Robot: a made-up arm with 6 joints.
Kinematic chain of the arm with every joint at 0, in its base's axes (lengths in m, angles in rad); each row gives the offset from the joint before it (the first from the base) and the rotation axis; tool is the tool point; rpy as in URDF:
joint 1: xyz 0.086 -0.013 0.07 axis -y
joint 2: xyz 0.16 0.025 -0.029 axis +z
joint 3: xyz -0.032 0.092 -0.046 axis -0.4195 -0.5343 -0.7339
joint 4: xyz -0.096 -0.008 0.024 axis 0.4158 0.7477 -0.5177
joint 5: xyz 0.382 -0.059 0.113 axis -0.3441 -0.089 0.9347
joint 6: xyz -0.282 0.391 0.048 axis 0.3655 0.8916 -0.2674
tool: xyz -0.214 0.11 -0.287 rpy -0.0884 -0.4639 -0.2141
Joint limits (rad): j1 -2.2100..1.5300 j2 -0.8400..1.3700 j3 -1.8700..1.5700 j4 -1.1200..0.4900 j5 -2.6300..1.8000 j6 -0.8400..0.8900
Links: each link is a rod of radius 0.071 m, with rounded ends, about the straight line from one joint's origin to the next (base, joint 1, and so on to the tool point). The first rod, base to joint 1, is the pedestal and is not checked.
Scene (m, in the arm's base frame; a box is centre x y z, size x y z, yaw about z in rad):
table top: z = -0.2
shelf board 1: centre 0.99 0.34 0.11 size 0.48 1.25 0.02 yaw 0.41
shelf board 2: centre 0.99 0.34 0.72 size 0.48 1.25 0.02 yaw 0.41
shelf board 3: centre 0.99 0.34 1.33 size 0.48 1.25 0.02 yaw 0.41
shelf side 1: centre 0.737 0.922 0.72 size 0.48 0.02 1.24 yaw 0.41
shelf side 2: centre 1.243 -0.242 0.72 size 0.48 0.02 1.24 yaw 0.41
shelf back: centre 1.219 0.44 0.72 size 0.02 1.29 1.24 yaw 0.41
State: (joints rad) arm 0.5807 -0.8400 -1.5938 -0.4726 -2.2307 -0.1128
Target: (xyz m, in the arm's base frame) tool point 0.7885 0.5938 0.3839
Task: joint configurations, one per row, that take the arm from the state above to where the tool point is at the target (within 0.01 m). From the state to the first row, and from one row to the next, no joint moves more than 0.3 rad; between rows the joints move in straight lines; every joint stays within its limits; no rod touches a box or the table.
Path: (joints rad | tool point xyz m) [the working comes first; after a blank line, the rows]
Joints at the target: 0.1434 -0.7281 -1.5865 -0.3118 -1.6893 -0.8400
Straight joint move there: touches shelf board 2.

1: 0.5133 -0.6268 -1.6398 -0.4963 -1.9713 -0.2291 | 0.5753 0.6089 0.9010
2: 0.4459 -0.4136 -1.6859 -0.5200 -1.7119 -0.3454 | 0.3056 0.7118 0.7740
3: 0.3785 -0.2004 -1.7319 -0.5438 -1.4524 -0.4616 | 0.0564 0.6735 0.6517
4: 0.3111 0.0128 -1.7779 -0.5675 -1.1930 -0.5779 | -0.1246 0.5334 0.5499
5: 0.2437 0.2260 -1.8240 -0.5912 -0.9336 -0.6942 | -0.2160 0.3454 0.4683
6: 0.1763 0.4391 -1.8700 -0.6149 -0.6742 -0.8105 | -0.2245 0.1601 0.3981
7: 0.1681 0.1473 -1.7991 -0.5391 -0.9280 -0.8179 | -0.1345 0.4204 0.4460
8: 0.1599 -0.1445 -1.7282 -0.4634 -1.1818 -0.8252 | 0.0999 0.6259 0.4665
9: 0.1516 -0.4363 -1.6574 -0.3876 -1.4355 -0.8326 | 0.4362 0.6982 0.4489
10: 0.1434 -0.7281 -1.5865 -0.3118 -1.6893 -0.8400 | 0.7885 0.5938 0.3839

